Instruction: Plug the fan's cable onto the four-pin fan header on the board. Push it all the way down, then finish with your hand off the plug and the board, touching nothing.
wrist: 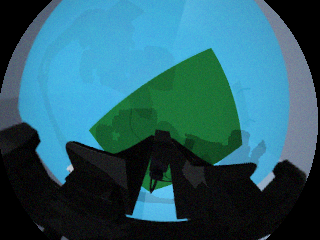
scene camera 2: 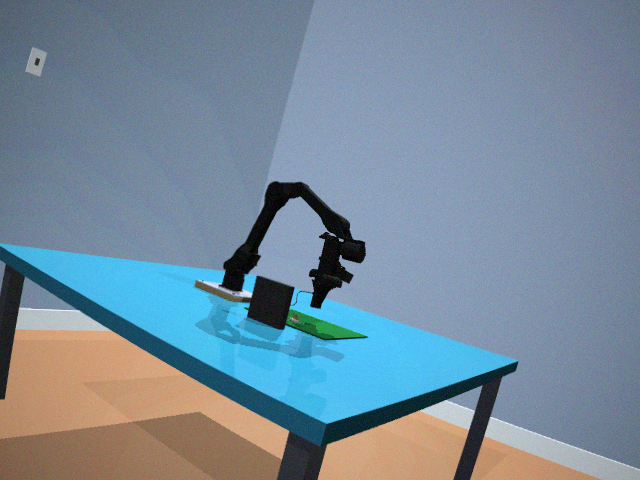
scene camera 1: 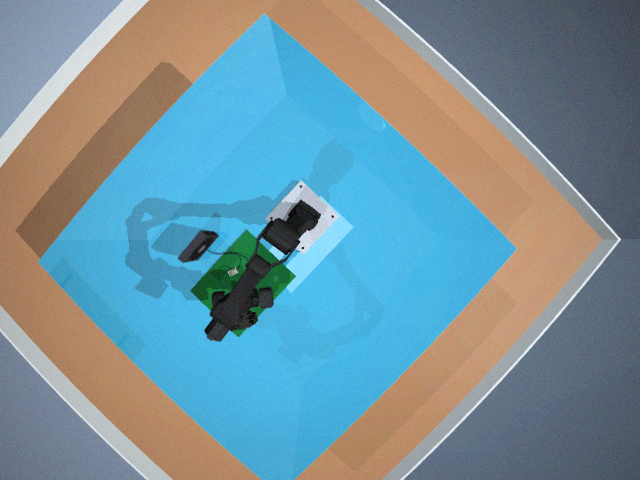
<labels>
gripper: wrist 161, 140; scene camera 2 318, 304; scene camera 1 249, 294
</labels>
